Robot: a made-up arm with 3 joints. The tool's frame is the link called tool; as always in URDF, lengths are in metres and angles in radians.
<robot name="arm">
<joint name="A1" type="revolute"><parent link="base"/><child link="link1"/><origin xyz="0.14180 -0.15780 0.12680" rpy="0.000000 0.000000 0.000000"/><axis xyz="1 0 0"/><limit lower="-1.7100" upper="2.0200" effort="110" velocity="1.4"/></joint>
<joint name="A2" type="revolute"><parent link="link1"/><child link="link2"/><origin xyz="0.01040 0.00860 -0.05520" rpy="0.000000 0.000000 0.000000"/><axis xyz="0.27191 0.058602 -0.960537"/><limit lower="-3.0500" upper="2.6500" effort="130" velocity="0.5"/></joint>
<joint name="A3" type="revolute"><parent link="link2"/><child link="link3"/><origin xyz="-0.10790 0.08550 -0.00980" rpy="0.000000 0.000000 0.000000"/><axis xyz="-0.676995 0.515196 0.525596"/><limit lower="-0.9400" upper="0.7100" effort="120" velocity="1.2"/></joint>
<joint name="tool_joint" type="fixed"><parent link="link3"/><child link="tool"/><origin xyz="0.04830 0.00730 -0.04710" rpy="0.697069 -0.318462 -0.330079"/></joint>
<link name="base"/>
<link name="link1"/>
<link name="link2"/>
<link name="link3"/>
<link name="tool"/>
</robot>
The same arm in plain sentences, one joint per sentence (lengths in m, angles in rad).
The arm has three revolute joints in a row. What follows holds with every joint at zero, and every direction is one of the base frame's.
Joint 1 is mounted 0.1418 m along +x and 0.1578 m along -y and 0.1268 m along +z from the base frame's origin and turns about +x, from -1.71 to 2.02 rad.
Joint 2 is mounted 0.0104 m along +x and 0.0086 m along +y and 0.0552 m along -z from joint 1 and turns about the direction (0.27191, 0.058602, -0.960537), from -3.05 to 2.65 rad.
Joint 3 is mounted 0.1079 m along -x and 0.0855 m along +y and 0.0098 m along -z from joint 2 and turns about the direction (-0.676995, 0.515196, 0.525596), from -0.94 to 0.71 rad.
The tool frame, which is the frame that the pose is given for, is mounted 0.0483 m along +x and 0.0073 m along +y and 0.0471 m along -z from joint 3; its axes are the base frame's turned by roll 0.6971, pitch -0.3185 and yaw -0.3301 rad (as in URDF: about the fixed x, then y, then z).

